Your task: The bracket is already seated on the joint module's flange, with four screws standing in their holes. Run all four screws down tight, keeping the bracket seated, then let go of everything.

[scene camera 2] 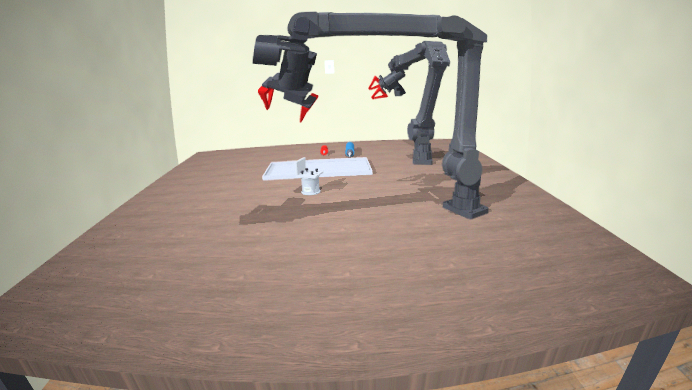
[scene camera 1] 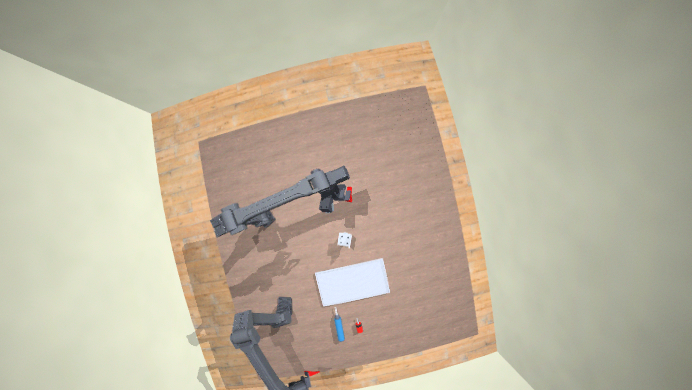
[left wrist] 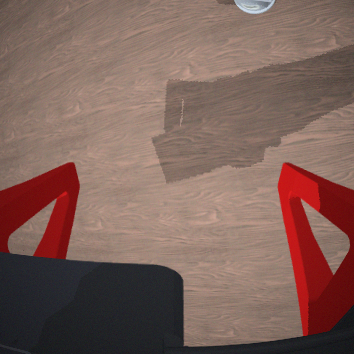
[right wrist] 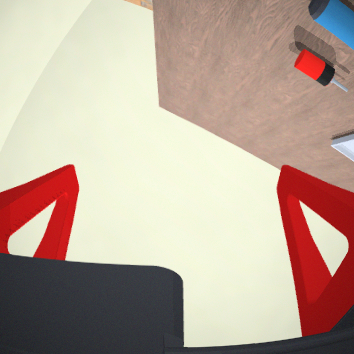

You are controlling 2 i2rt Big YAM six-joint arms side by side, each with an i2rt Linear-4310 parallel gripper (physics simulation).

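Frame: origin at the left arm's base, x ahead, y left, z up, level; millimetres.
Where they show: left gripper, fingertip midpoint: (scene camera 2: 284, 115) (scene camera 1: 342, 201) (left wrist: 178, 173); right gripper, fingertip midpoint: (scene camera 2: 370, 93) (scene camera 1: 321, 380) (right wrist: 177, 175); left arm's base, origin of the base link: (scene camera 2: 465, 209) (scene camera 1: 265, 216); right arm's base, origin of the base link: (scene camera 2: 422, 161) (scene camera 1: 285, 305).
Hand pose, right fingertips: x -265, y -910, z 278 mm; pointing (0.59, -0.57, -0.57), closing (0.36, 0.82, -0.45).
Things, the pixels of their top centre, and the offset from my right fingertips. "spot": a spot on its surface instead.
- white joint module, middle of its top: (scene camera 2: 309, 173) dx +567, dy +500, dz -214 mm
- white tray, surface spot: (scene camera 2: 367, 167) (scene camera 1: 320, 286) spot: dx +254, dy +357, dz -274 mm
- blue cylindrical driver, surface spot: (right wrist: 337, 21) spot: dx +132, dy +27, dz -240 mm
- short red-handled screwdriver, middle of its top: (right wrist: 321, 82) (scene camera 2: 324, 147) (scene camera 1: 358, 326) dx +280, dy +14, dz -244 mm
The white bracket (scene camera 1: 344, 239) (scene camera 2: 301, 166) sits on top of the white joint module (scene camera 2: 310, 186), its plate upright at one side. Four dark screws (scene camera 2: 312, 173) stand up in it; their exact depth is too small to tell. Part of the module (left wrist: 254, 5) shows at the top edge of the left wrist view. My left gripper (scene camera 2: 284, 115) (left wrist: 178, 173) is open and empty, high above the table and off to one side of the module. My right gripper (scene camera 2: 371, 93) (right wrist: 177, 175) is open and empty, raised far from the module near the table's edge.
A white tray (scene camera 1: 320, 290) (scene camera 2: 367, 167) lies beside the module. Beyond it lie a blue cylindrical driver (scene camera 1: 339, 327) (scene camera 2: 350, 148) (right wrist: 337, 21) and a short red-handled screwdriver (scene camera 1: 359, 327) (scene camera 2: 324, 150) (right wrist: 310, 64). The left arm (scene camera 2: 385, 25) stretches high over the table.
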